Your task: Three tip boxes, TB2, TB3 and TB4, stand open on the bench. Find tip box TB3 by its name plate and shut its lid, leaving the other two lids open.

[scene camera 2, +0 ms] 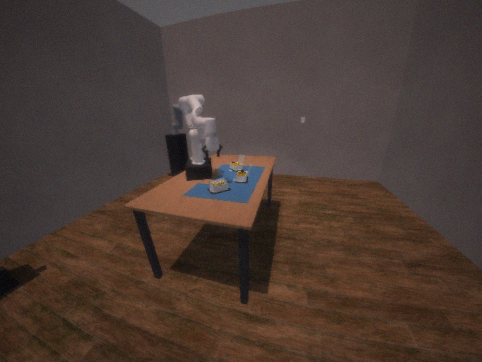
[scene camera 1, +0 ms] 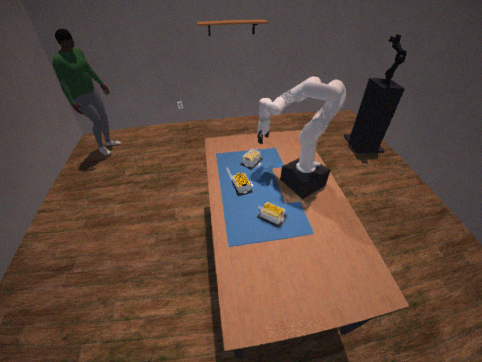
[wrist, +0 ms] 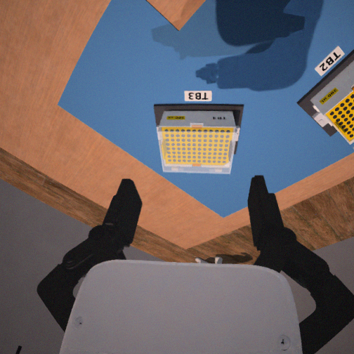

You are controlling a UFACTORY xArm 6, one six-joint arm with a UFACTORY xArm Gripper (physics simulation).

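Frame: origin at the arm's base, x ahead, y left, z up, level; millimetres.
Where they show: gripper, fingertip midpoint: [scene camera 2: 212, 157] [scene camera 1: 263, 140]; arm's base, origin of the base link: [scene camera 2: 198, 162] [scene camera 1: 305, 167].
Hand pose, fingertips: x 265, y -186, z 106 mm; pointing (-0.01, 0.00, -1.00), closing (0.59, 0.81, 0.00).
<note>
Each offset is from my fingertips to the top centre of the thing. Level surfaces: height alone.
Tip box TB3 {dx +60, dy -55, dz -161 mm} [scene camera 1: 251, 158] [scene camera 2: 219, 186] [wrist: 197, 146] stands at the mat's far end in scene view 1, with its name plate [wrist: 198, 96] beside it. Its clear lid lies down over the yellow tip rack and looks shut. Tip box TB2 {dx +166, dy +193, dz -164 mm} [scene camera 1: 242, 182] [scene camera 2: 241, 177] [wrist: 336, 102] has its lid standing up; the wrist view cuts it off at the right. Tip box TB4 [scene camera 1: 273, 213] [scene camera 2: 236, 167] has its lid raised and does not show in the wrist view. My gripper [scene camera 1: 263, 138] [scene camera 2: 212, 152] [wrist: 191, 189] is open and empty, high above the table near TB3.
The boxes stand on a blue mat {dz -238 mm} [scene camera 1: 245, 227] [wrist: 115, 90] on the wooden table {dz -241 mm} [scene camera 1: 300, 280] [scene camera 2: 155, 197]. The arm's black base [scene camera 1: 304, 180] [scene camera 2: 198, 170] stands beside the mat. A person in green [scene camera 1: 75, 75] stands away from the table.
</note>
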